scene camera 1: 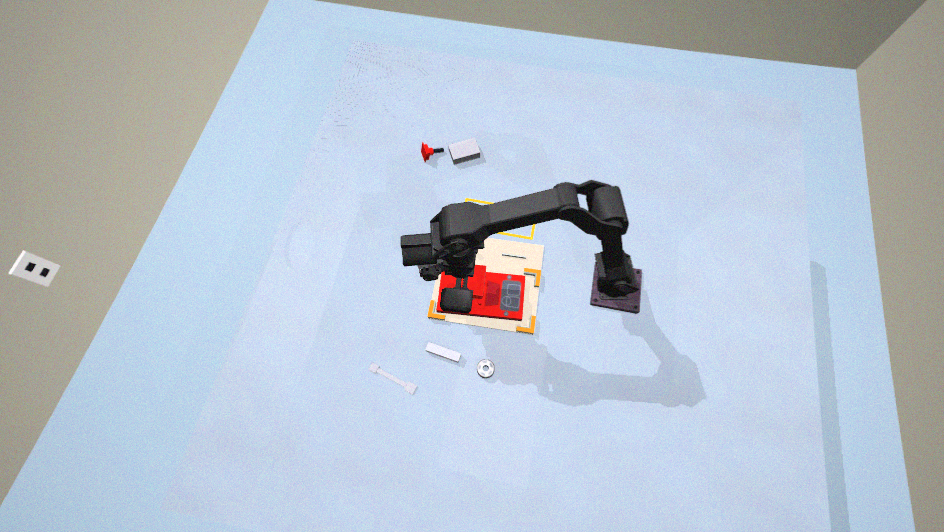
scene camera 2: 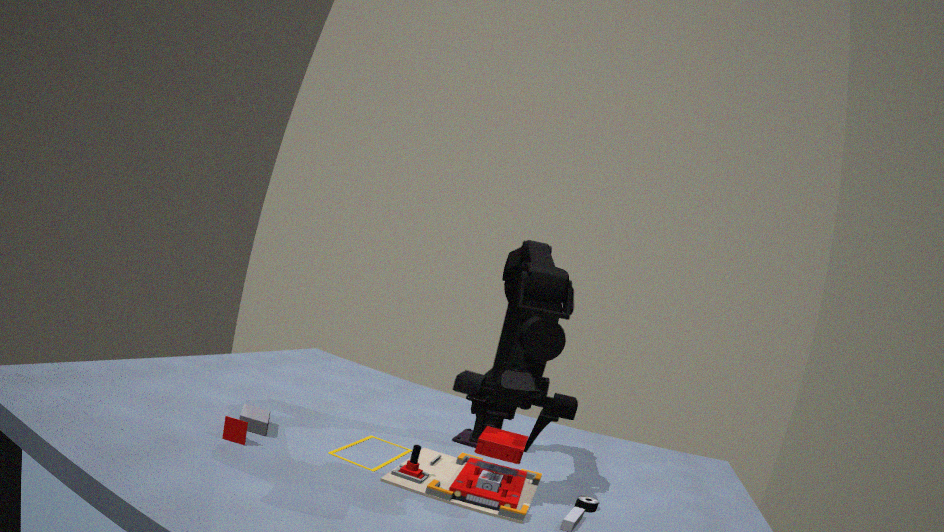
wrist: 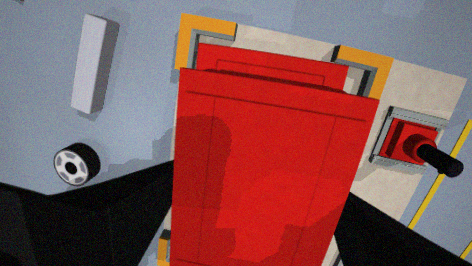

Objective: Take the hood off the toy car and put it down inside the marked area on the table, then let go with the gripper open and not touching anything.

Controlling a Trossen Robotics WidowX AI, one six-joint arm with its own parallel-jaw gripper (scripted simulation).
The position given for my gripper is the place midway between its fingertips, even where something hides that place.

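Observation:
A white bar (wrist: 98, 39) is visible. A red hood (scene camera 2: 496, 443), also at (wrist: 261, 164), is carried by my gripper (scene camera 2: 502, 446), (scene camera 1: 462, 280), (wrist: 256, 182).

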